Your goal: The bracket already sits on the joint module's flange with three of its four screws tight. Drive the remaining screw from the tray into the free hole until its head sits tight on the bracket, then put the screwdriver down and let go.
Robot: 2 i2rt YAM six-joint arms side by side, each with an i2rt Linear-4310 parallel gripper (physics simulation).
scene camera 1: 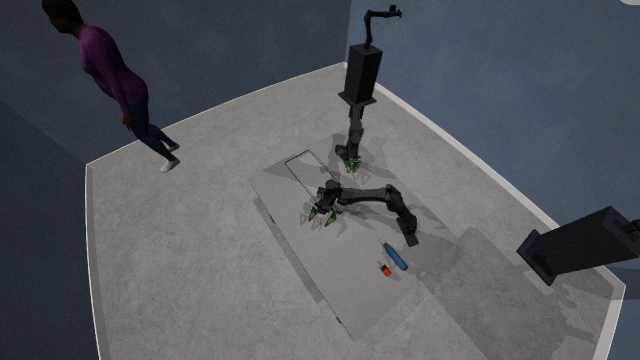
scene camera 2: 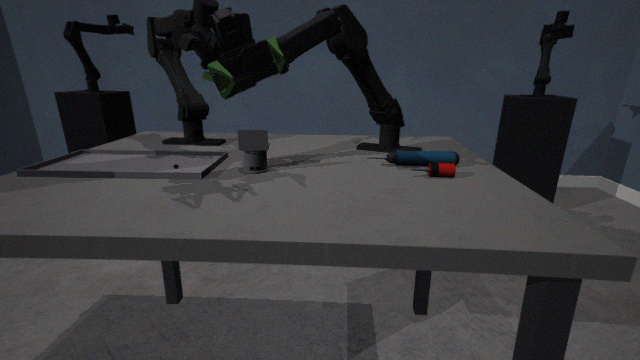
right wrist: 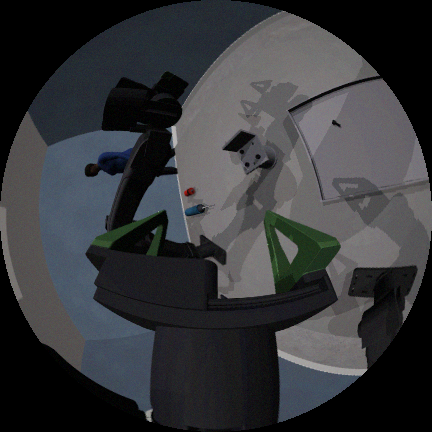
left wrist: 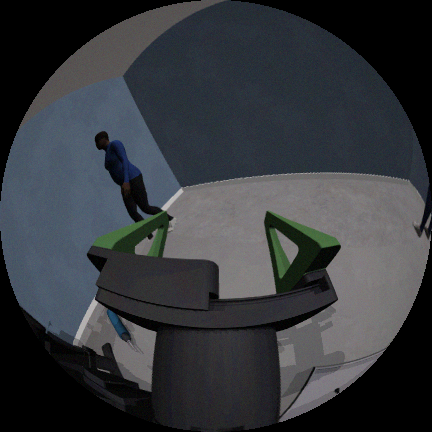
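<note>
The bracket [scene camera 2: 253,140] [right wrist: 250,156] sits on the round joint module [scene camera 2: 255,162] [right wrist: 270,156]; three dark screw heads and a smaller hole show in the right wrist view. A dark screw [scene camera 2: 176,166] [left wrist: 337,390] [right wrist: 336,123] lies in the shallow tray [scene camera 1: 305,167] [scene camera 2: 115,175] [right wrist: 365,155]. A blue screwdriver [scene camera 1: 396,256] [scene camera 2: 425,158] [left wrist: 118,324] [right wrist: 195,210] lies on the table. My left gripper [scene camera 1: 321,216] [scene camera 2: 248,67] [left wrist: 216,215] is open and empty, high above the table. My right gripper [scene camera 1: 352,166] [right wrist: 215,215] is open and empty; in scene camera 2 its fingers are mostly hidden.
A short red-and-black tool [scene camera 1: 385,270] [scene camera 2: 442,170] [right wrist: 189,191] lies beside the blue screwdriver. My left arm [scene camera 1: 365,194] reaches over the table [scene camera 2: 320,250] and hides the bracket in scene camera 1. Arms on dark pedestals [scene camera 2: 535,140] and people [scene camera 1: 112,75] [left wrist: 122,167] stand beyond the table.
</note>
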